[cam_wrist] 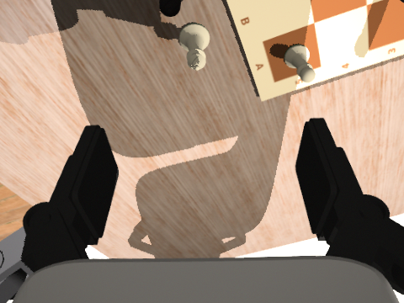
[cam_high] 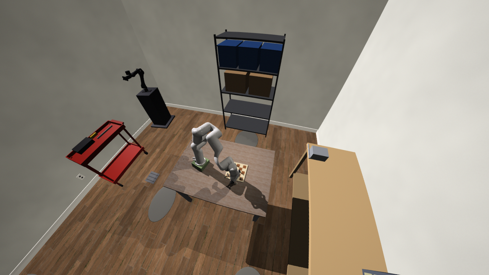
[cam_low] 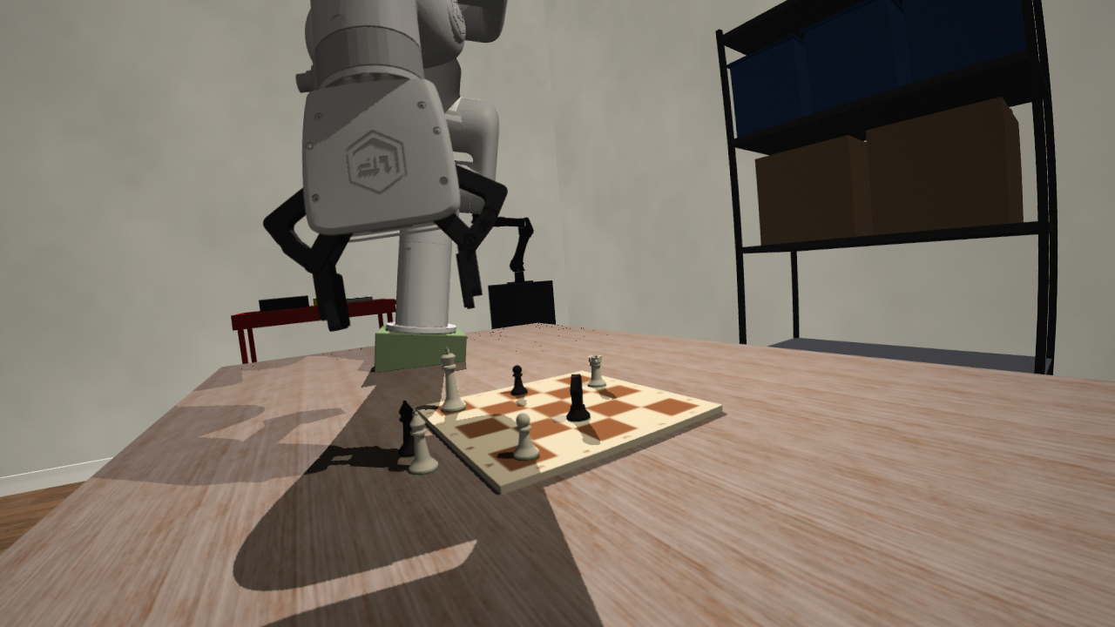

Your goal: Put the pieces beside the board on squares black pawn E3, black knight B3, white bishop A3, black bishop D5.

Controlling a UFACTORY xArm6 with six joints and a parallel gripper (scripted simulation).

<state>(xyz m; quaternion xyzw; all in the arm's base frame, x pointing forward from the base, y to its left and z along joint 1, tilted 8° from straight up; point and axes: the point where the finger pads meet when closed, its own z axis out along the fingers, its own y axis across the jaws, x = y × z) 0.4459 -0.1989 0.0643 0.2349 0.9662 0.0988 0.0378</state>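
Now: hand 100 mm above the white rook. Also, from my hand: black knight (40 mm behind, 100 mm below); then white pawn (50 mm ahead, 60 mm to the left, 100 mm below); then tall white piece (100 mm behind, 80 mm to the left, 80 mm below).
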